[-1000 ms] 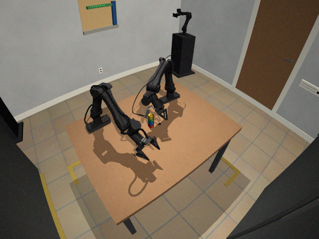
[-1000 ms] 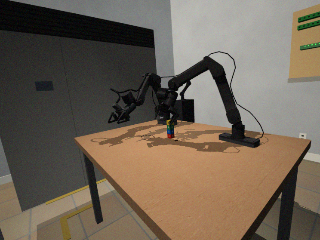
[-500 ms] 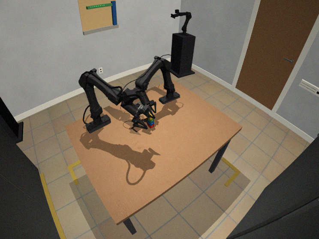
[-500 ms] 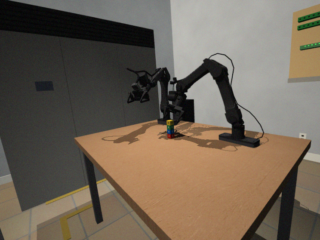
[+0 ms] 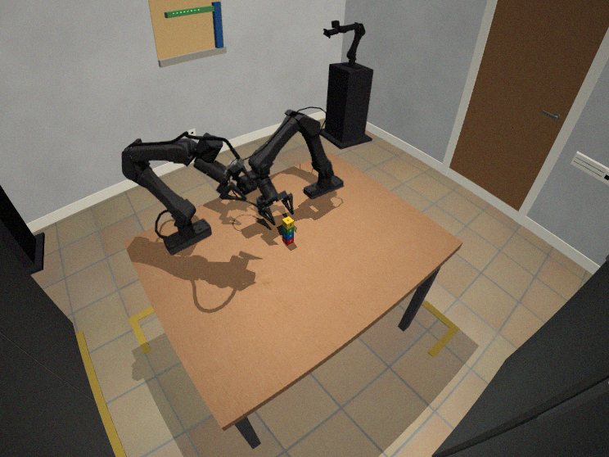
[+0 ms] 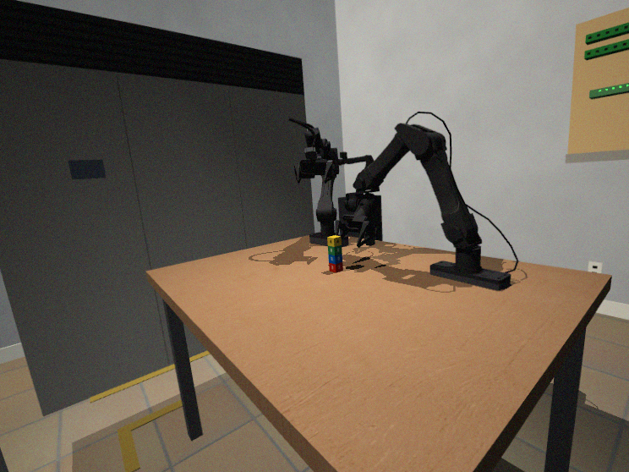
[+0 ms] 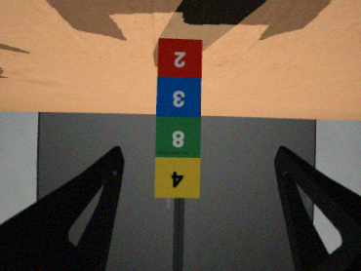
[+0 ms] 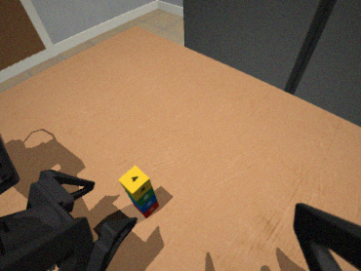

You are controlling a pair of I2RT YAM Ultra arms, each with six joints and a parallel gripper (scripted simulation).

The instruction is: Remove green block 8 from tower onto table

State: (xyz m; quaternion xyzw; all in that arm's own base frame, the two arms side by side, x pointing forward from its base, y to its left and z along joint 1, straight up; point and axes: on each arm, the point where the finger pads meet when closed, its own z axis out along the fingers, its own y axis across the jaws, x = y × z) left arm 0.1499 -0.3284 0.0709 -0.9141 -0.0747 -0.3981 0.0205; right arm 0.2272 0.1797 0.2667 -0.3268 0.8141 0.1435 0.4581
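The green block showing 8 lies 23 cm below my right hand, 14 cm to the left of it and 2 cm ahead of it. Round my right hand: yellow block showing 4: 20 cm below, 14 cm to the left, 2 cm ahead.
Now: left hand 50 mm short of the yellow block showing 4, 10 mm to the left of it and 10 mm below it. The rest, counted from my left hand: green block showing 8 (50 mm ahead, 20 mm below, 10 mm to the right).
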